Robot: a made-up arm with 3 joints. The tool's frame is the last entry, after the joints.
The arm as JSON. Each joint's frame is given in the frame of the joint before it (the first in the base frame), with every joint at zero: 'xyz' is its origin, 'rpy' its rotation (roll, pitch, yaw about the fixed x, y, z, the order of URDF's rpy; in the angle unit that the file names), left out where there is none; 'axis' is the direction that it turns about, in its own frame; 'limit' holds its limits. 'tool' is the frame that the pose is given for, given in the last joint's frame.
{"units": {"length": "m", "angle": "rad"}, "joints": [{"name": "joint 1", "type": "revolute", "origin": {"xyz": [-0.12, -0.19, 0.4]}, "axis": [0.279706, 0.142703, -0.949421], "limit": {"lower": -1.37, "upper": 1.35}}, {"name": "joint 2", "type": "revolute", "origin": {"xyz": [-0.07, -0.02, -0.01]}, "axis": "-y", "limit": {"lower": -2.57, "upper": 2.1}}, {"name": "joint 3", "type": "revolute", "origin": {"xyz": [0.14, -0.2, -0.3]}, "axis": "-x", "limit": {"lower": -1.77, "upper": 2.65}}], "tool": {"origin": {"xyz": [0.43, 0.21, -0.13], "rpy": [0.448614, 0.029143, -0.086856]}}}
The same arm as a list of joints. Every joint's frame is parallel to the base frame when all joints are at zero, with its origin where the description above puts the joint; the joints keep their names.
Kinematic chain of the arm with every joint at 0, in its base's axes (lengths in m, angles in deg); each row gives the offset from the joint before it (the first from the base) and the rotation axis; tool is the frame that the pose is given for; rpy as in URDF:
joint 1: xyz -0.1200 -0.1900 0.4000 axis 0.279706 0.142703 -0.949421
joint 2: xyz -0.0700 -0.0200 -0.0100 axis -y
joint 3: xyz 0.1400 -0.2000 -0.3000 axis -x
tool: xyz 0.4300 0.2100 -0.1300 rpy 25.70 1.67 -4.98
Joint limits (deg, base to tool): -78.50..77.35 -147.25..120.32 -101.41..151.83

